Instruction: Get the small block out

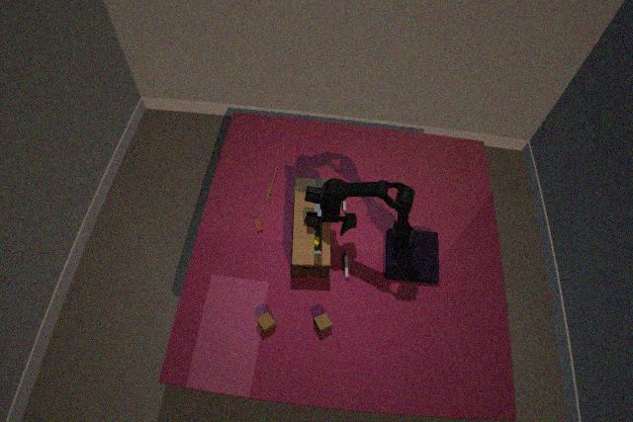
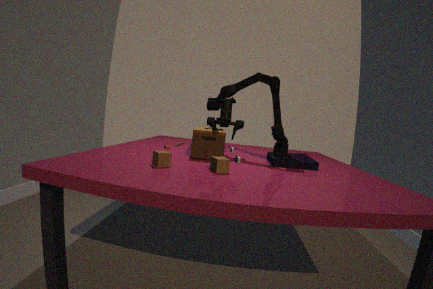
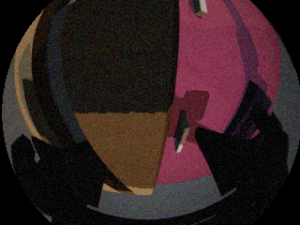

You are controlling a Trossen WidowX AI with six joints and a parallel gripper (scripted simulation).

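My gripper tip is 60 mm short of the yellow block and 20 mm to the right of it. Also, from my gripper tip: thin stick (310 mm to the right, 230 mm ahead, 80 mm below); then tan box (50 mm to the right, 30 mm ahead, 20 mm below).
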